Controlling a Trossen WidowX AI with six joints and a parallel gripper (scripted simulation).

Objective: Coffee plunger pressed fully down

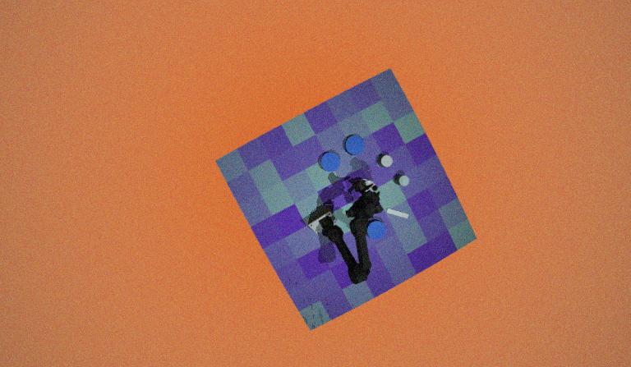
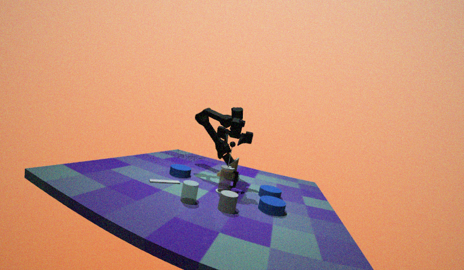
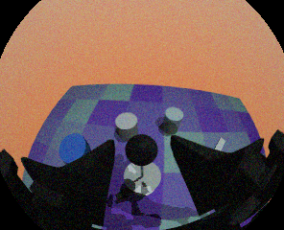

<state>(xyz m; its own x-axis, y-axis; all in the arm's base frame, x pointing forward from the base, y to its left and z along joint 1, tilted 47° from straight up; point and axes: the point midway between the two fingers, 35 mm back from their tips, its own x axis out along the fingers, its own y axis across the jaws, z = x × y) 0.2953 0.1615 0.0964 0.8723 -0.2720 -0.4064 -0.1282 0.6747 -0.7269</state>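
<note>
My gripper tip is now 13 cm above the coffee press, 2 cm past it and 1 cm to the right of it.
</note>
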